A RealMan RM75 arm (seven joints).
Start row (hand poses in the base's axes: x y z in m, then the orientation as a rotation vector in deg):
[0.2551, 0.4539, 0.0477, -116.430, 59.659, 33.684]
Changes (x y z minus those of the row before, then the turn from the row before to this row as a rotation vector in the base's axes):
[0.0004, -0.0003, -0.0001, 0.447, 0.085, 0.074]
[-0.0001, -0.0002, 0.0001, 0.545, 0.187, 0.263]
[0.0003, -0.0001, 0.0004, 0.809, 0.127, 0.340]
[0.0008, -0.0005, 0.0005, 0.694, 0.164, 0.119]
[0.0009, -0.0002, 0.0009, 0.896, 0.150, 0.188]
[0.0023, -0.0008, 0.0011, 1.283, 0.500, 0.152]
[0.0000, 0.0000, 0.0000, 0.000, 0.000, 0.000]
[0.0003, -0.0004, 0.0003, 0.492, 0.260, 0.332]
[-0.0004, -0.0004, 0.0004, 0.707, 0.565, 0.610]
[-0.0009, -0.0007, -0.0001, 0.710, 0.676, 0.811]
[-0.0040, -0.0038, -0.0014, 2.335, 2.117, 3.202]
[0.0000, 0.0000, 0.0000, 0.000, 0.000, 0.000]
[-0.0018, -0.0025, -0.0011, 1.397, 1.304, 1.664]
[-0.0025, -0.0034, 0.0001, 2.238, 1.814, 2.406]
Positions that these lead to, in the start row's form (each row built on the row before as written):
[0.2555, 0.4536, 0.0476, -116.080, 59.419, 33.996]
[0.2554, 0.4534, 0.0477, -115.752, 59.010, 34.555]
[0.2557, 0.4533, 0.0481, -115.247, 58.362, 35.193]
[0.2565, 0.4528, 0.0486, -114.697, 58.002, 35.704]
[0.2574, 0.4526, 0.0495, -114.014, 57.468, 36.312]
[0.2597, 0.4518, 0.0506, -112.921, 56.982, 37.411]
[0.2597, 0.4518, 0.0506, -112.921, 56.982, 37.411]
[0.2600, 0.4514, 0.0509, -112.658, 56.582, 38.052]
[0.2596, 0.4510, 0.0513, -112.326, 55.998, 39.243]
[0.2587, 0.4503, 0.0512, -112.087, 55.291, 40.658]
[0.2547, 0.4465, 0.0498, -111.558, 52.371, 45.468]
[0.2547, 0.4465, 0.0498, -111.558, 52.371, 45.468]
[0.2529, 0.4440, 0.0487, -111.018, 50.845, 48.213]
[0.2504, 0.4406, 0.0488, -109.990, 48.437, 52.132]

